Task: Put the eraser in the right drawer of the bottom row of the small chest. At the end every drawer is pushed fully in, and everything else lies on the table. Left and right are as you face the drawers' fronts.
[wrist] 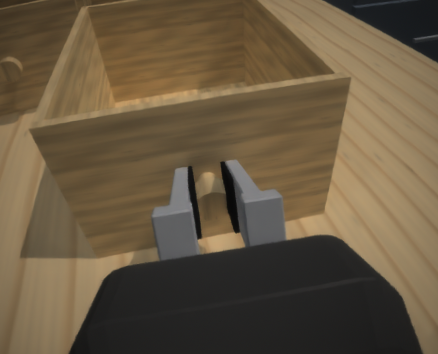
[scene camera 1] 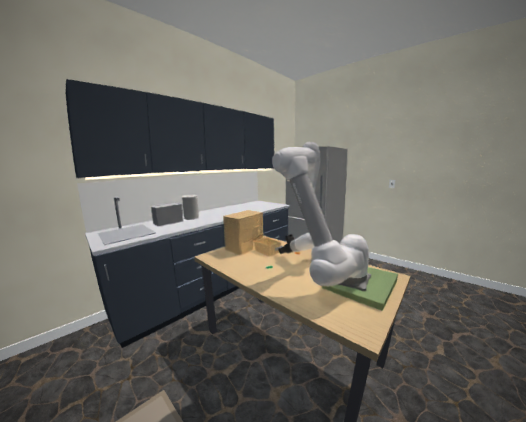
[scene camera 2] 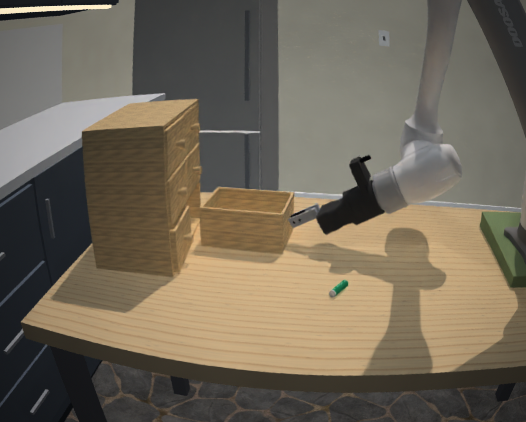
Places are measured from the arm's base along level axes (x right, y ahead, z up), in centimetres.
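Where they show: gripper, between the fingertips: (wrist: 209, 186) (scene camera 1: 276, 249) (scene camera 2: 291, 221); arm's base, origin of its link: (scene camera 1: 352, 279).
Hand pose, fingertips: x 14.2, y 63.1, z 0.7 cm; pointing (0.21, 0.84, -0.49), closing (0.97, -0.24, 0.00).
Each offset is from my fingertips to the top centre of the thing. "spot": to the spot under its first point. Level surfaces: height alone.
The small wooden chest @[dz +25.5, dx -2.6, dy +31.3 cm] (scene camera 1: 238, 234) (scene camera 2: 125, 200) stands on the table. Its right bottom drawer @[spot: dz +1.8, dx -5.6, dy +6.6 cm] (scene camera 1: 265, 247) (scene camera 2: 240, 230) (wrist: 125, 145) is pulled far out. No object shows on the visible part of its inside. My gripper (scene camera 1: 280, 250) (scene camera 2: 292, 221) (wrist: 209, 186) is shut on the round knob @[spot: dz +0.7, dx -0.2, dy -0.8 cm] (wrist: 209, 187) of this drawer. A small orange thing @[dz -3.6, dx +10.3, dy -13.4 cm] (scene camera 1: 297, 253) lies on the table beyond the gripper; it is too small to tell whether it is the eraser. It does not show in scene camera 2.
The left bottom drawer @[dz +4.8, dx -9.9, dy +29.6 cm] (scene camera 2: 182, 242) (wrist: 40, 55) seems to jut out slightly. A green cylinder with a grey end @[dz -3.2, dx -22.6, dy -8.5 cm] (scene camera 1: 269, 267) (scene camera 2: 339, 288) lies on the table @[dz -4.6 cm] (scene camera 1: 320, 300) (scene camera 2: 225, 320). The arm's base stands on a green block (scene camera 1: 382, 287) (scene camera 2: 500, 250). Kitchen cabinets stand behind.
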